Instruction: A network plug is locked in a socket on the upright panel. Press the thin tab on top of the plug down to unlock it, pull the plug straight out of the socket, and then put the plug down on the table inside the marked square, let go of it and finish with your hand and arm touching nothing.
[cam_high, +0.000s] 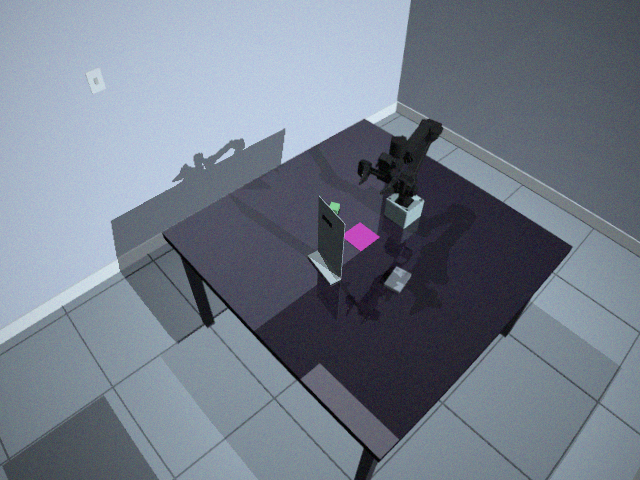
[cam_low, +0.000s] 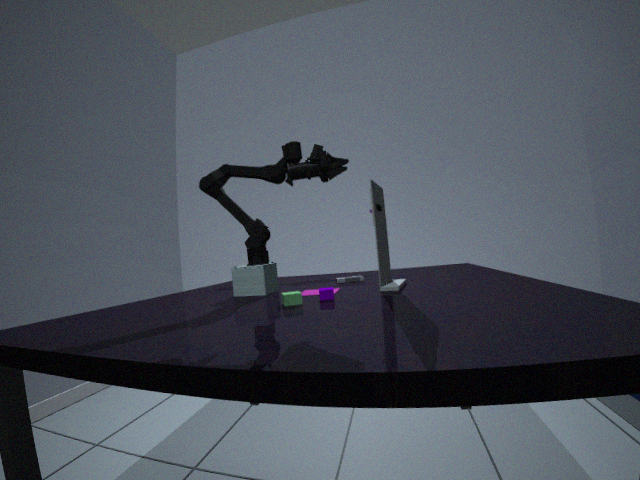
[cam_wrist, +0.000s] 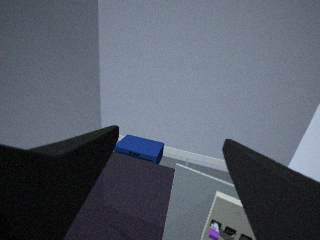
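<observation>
My gripper tip is now 18 cm above the purple network plug, 10 cm to the left of it and 7 cm short of it. Also, from my gripper tip: white upright panel (28 cm below, 11 cm to the right, 8 cm ahead); then flat grey plate (42 cm below, 16 cm to the left, 2 cm behind); then magenta marked square (42 cm below, 13 cm behind, 9 cm to the right).
</observation>
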